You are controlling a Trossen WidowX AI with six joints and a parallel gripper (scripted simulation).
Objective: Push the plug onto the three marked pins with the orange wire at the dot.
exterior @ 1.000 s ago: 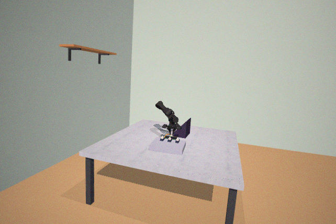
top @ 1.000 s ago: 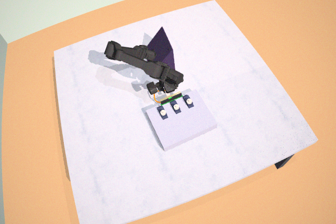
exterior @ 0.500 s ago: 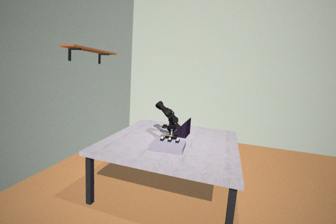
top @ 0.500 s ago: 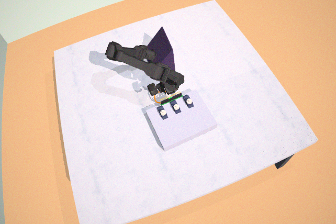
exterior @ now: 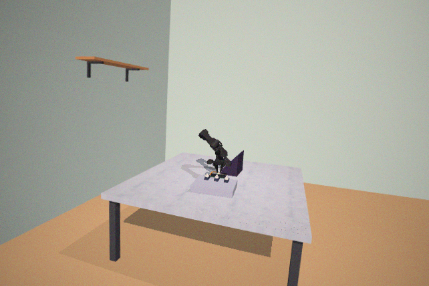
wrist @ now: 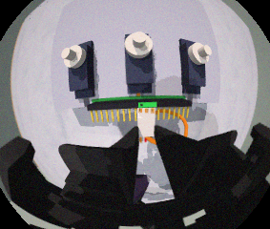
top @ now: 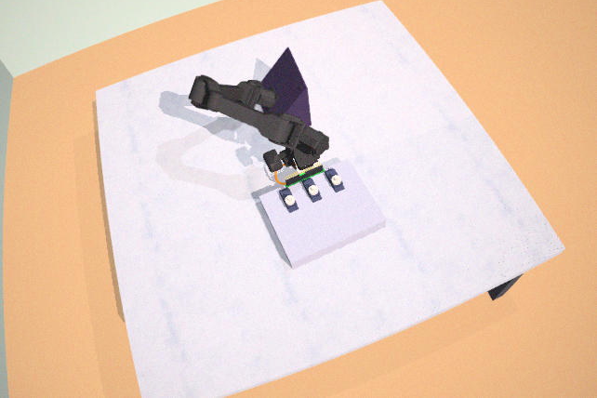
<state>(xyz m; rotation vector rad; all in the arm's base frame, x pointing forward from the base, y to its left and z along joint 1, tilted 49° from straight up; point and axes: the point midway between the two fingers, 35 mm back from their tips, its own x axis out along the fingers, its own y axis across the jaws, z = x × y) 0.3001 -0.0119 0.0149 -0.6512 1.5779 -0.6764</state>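
The green band is 30 mm ahead of my gripper tip. The rest, counted from my gripper tip: printed holder 190 mm ahead, 10 mm to the left, 50 mm below.
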